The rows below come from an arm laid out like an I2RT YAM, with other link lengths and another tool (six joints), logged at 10 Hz.
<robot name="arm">
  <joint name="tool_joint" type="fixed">
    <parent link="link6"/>
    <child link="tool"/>
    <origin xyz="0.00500 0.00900 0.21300" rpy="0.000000 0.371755 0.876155"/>
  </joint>
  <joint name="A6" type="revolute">
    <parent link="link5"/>
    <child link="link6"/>
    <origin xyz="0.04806 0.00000 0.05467" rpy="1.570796 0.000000 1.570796"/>
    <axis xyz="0 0 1"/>
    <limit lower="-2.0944" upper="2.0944"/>
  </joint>
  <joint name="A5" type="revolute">
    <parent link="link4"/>
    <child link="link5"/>
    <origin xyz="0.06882 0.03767 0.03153" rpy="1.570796 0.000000 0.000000"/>
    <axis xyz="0 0 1"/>
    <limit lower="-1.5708" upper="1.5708"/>
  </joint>
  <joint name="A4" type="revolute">
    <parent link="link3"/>
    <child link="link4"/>
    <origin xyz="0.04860 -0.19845 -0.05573" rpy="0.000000 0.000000 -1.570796"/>
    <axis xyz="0 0 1"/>
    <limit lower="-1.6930" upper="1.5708"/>
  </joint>
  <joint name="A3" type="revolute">
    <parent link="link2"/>
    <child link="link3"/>
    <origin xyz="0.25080 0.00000 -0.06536" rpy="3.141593 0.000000 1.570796"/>
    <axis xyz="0 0 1"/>
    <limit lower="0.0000" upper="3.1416"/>
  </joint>
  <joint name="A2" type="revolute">
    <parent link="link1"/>
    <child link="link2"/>
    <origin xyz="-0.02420 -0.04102 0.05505" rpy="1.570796 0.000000 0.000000"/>
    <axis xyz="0 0 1"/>
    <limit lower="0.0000" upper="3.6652"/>
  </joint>
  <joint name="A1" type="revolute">
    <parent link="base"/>
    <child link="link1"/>
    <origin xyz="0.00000 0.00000 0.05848" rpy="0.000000 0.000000 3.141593"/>
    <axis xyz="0 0 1"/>
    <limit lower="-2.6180" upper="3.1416"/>
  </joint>
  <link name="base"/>
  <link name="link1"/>
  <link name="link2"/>
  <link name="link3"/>
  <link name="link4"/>
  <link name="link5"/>
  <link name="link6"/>
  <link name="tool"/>
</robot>
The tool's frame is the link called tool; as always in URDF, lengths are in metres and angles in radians.
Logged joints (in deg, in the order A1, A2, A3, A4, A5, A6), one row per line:
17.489, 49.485, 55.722, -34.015, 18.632, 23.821
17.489, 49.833, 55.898, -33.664, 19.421, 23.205
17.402, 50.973, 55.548, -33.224, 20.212, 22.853
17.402, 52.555, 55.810, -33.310, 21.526, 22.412
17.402, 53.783, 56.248, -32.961, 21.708, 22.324
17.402, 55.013, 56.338, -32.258, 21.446, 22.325
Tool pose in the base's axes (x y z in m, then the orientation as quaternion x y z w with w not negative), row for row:
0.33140, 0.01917, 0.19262, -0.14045, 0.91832, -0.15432, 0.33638
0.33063, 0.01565, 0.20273, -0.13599, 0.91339, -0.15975, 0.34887
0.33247, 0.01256, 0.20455, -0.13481, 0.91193, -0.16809, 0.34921
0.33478, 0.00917, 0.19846, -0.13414, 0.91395, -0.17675, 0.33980
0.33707, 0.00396, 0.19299, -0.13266, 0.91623, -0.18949, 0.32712
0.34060, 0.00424, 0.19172, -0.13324, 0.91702, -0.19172, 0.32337
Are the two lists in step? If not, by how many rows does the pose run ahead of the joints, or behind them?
The pose runs 1 row behind the joints: the pose in row i belongs to the joints in row i - 1.
